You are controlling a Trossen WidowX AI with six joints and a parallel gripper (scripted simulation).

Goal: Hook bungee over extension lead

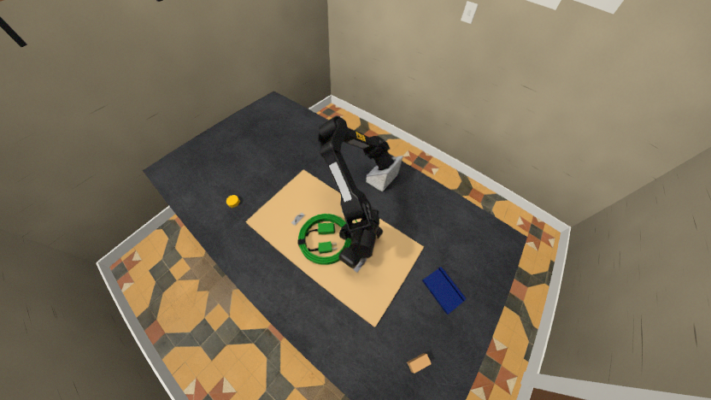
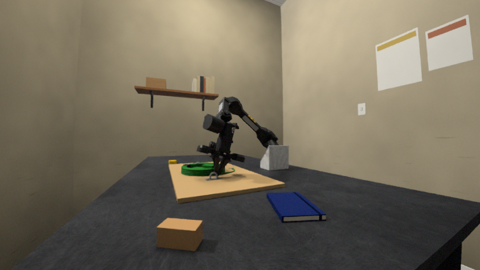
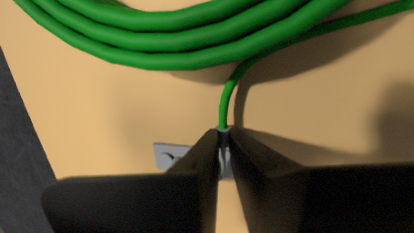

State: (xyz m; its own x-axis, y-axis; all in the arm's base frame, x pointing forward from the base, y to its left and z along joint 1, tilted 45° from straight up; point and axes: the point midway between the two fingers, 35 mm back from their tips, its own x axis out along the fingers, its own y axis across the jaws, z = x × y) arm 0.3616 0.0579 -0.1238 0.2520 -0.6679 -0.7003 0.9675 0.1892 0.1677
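The extension lead lies 140 mm to the right of my hand, 30 mm ahead of it and 20 mm below it. Round my hand: tan block 360 mm to the left, 170 mm ahead, 40 mm below; then yellow puck 560 mm to the right, 150 mm ahead, 40 mm below.
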